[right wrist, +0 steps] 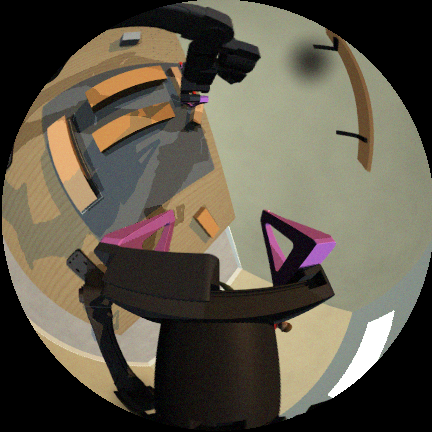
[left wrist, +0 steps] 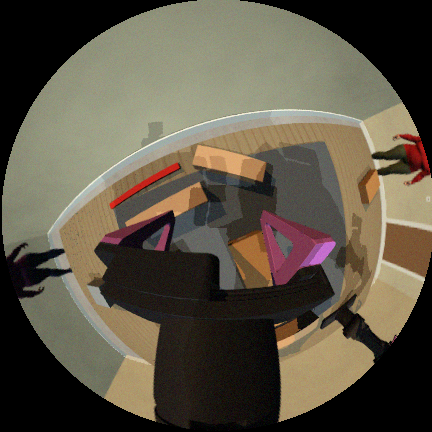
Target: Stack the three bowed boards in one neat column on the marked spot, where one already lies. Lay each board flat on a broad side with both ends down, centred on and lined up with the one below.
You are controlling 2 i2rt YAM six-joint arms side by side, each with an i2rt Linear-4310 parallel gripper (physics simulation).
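Frame: origin at the left arm's base, x right, y back, z down, level; centimetres.
Seen in the pictures: left gripper, between the fingertips: [right wrist: 190, 93] [left wrist: 217, 214]; right gripper, between the fingertips: [right wrist: 217, 214]; right arm's base, origin of its link: [right wrist: 93, 275] [left wrist: 338, 310].
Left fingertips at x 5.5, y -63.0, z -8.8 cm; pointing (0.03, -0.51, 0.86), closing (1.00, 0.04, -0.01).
A point is followed by its place in that frame.
In the right wrist view, a pale bowed board [right wrist: 70, 162] {x 21.5, y -30.1, z -5.8 cm} lies along the mat's left side, by the thin outline of the marked spot [right wrist: 101, 196] {x 31.8, y -35.6, z -0.6 cm}. Two more bowed boards, an upper one [right wrist: 125, 84] {x 3.0, y -44.0, z -5.9 cm} and a lower one [right wrist: 130, 128] {x 16.4, y -45.9, z -4.9 cm}, lie roughly side by side on the mat, apart from it. In the left wrist view, part of a board [left wrist: 250, 255] {x 10.3, y -56.3, z -4.4 cm} shows behind a finger; which one I cannot tell. My left gripper [left wrist: 217, 214] {x 5.5, y -63.0, z -8.8 cm} is open and empty above the mat, near its far end. My right gripper [right wrist: 217, 214] {x 33.8, y -46.9, z -31.3 cm} is open and empty, away from the boards.
Two other wooden pieces, one by the mat's edge [left wrist: 230, 162] {x 7.8, y -70.4, z -3.2 cm} [right wrist: 198, 115] {x 10.2, y -70.4, z -3.2 cm} and one beside it [left wrist: 172, 202] {x -1.2, y -64.6, z -3.3 cm}, lie near my left gripper. A red bar [left wrist: 145, 185] {x -7.7, y -68.2, z -0.5 cm} lies behind them. A small wooden block [left wrist: 370, 186] {x 50.9, y -69.4, z -2.9 cm} [right wrist: 206, 222] {x 52.9, y -69.0, z -2.9 cm} and a grey block [right wrist: 131, 38] lie off the dark mat [left wrist: 310, 200] {x 24.4, y -64.6, z -0.6 cm}.
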